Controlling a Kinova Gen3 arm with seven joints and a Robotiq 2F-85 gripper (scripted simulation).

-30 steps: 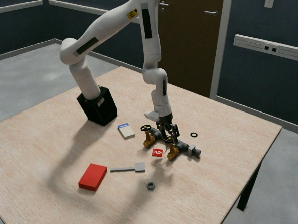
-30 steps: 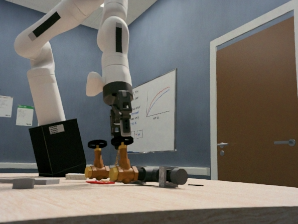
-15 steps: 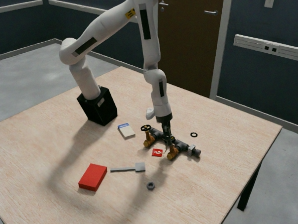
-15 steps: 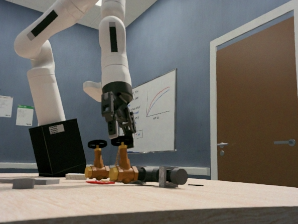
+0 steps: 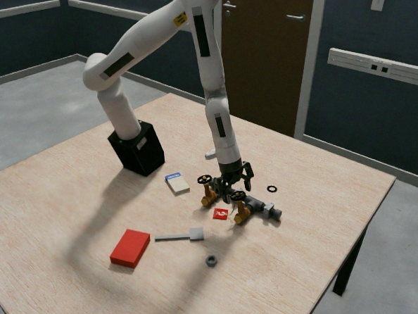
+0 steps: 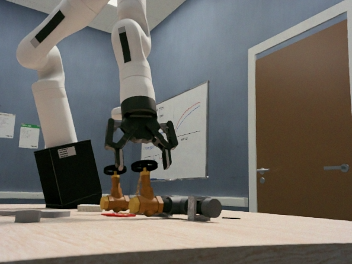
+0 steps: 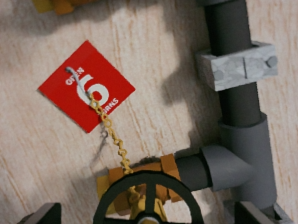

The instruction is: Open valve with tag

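The red tag lies 60 mm behind my hand, 30 mm to the right of it and 100 mm below it. Round my hand: red block 130 mm behind, 350 mm to the right, 80 mm below; white card box 290 mm behind, 30 mm to the right, 90 mm below; grey t-shaped tool 60 mm behind, 190 mm to the right, 90 mm below.
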